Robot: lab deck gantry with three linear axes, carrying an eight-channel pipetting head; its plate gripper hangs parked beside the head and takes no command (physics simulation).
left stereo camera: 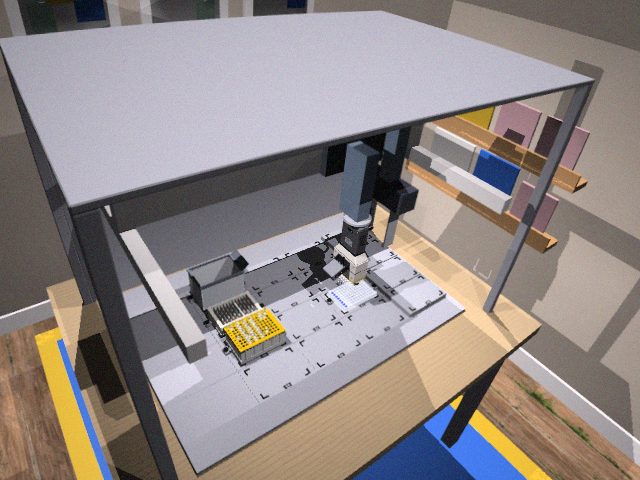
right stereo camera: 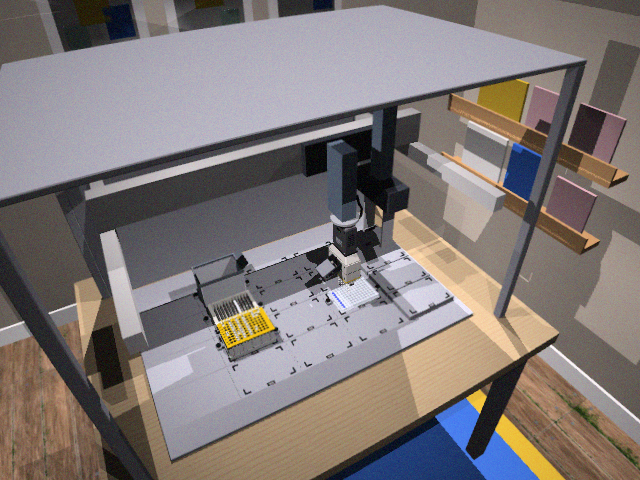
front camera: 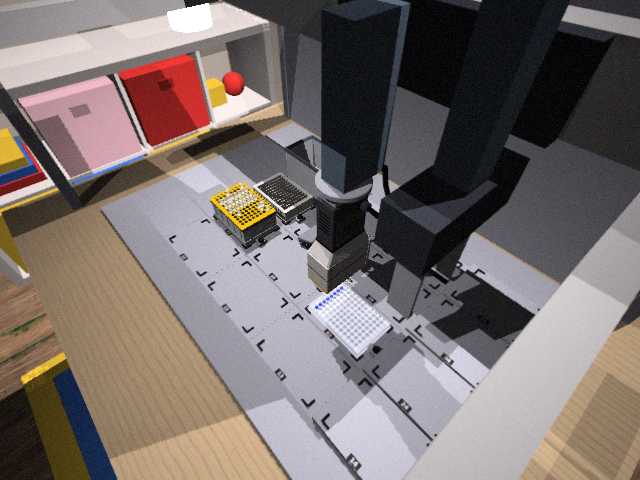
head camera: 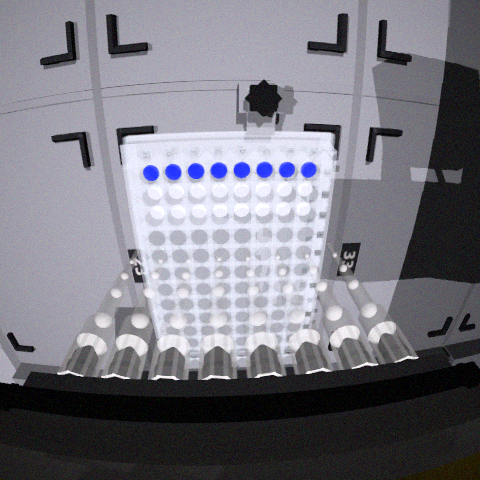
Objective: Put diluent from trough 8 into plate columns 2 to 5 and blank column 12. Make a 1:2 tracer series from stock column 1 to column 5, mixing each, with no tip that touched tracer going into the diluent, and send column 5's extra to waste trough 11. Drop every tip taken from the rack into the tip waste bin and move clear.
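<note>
The pipetting head is over the well plate. In the head view its eight channels carry clear tips, whose ends look above the plate. Column 1 is blue; columns 2 and 3 look white, and the columns beyond look grey. The yellow tip rack holds some tips and has empty holes. The trough block stands beside it. My parked plate gripper hangs beside the head; its fingers cannot be made out.
A grey open-topped bin stands behind the trough block. Black corner brackets mark the deck sites. A dark knob is at the plate's edge in the front and head views. A dark column stands beside the head in the front view.
</note>
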